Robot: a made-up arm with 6 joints.
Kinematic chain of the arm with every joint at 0, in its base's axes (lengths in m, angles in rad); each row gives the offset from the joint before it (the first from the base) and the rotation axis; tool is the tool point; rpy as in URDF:
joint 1: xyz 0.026 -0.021 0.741 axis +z
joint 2: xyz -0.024 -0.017 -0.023 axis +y
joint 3: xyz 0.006 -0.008 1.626 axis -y
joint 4: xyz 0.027 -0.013 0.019 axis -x
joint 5: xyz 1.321 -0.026 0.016 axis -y
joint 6: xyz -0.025 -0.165 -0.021 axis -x
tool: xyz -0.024 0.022 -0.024 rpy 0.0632 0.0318 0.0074
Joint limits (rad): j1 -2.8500..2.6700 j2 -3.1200..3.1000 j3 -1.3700..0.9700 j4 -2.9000..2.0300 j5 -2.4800..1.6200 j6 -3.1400..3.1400
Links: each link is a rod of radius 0.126 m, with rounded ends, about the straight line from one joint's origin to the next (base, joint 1, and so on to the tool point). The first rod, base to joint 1, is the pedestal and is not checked.
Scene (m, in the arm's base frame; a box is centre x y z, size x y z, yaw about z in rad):
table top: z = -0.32
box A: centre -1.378 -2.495 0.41 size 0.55 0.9 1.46 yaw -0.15
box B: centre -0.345 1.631 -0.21 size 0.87 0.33 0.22 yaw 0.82
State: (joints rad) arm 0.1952 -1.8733 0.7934 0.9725 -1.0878 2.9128
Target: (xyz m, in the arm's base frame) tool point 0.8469 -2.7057 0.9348
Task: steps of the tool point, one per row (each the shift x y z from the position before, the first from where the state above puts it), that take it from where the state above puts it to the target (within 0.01 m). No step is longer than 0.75 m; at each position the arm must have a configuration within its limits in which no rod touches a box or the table.
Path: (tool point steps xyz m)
1: 0.2931 -0.5479 0.2656
2: 0.4330 -0.4219 0.2466
3: 0.5204 -0.2577 0.2165
4: 0.5443 -0.0790 0.1747
5: 0.4811 -0.4374 -0.1654
6: 0.6314 -0.2524 -0.2082
7: 0.7019 -0.0231 -0.2331

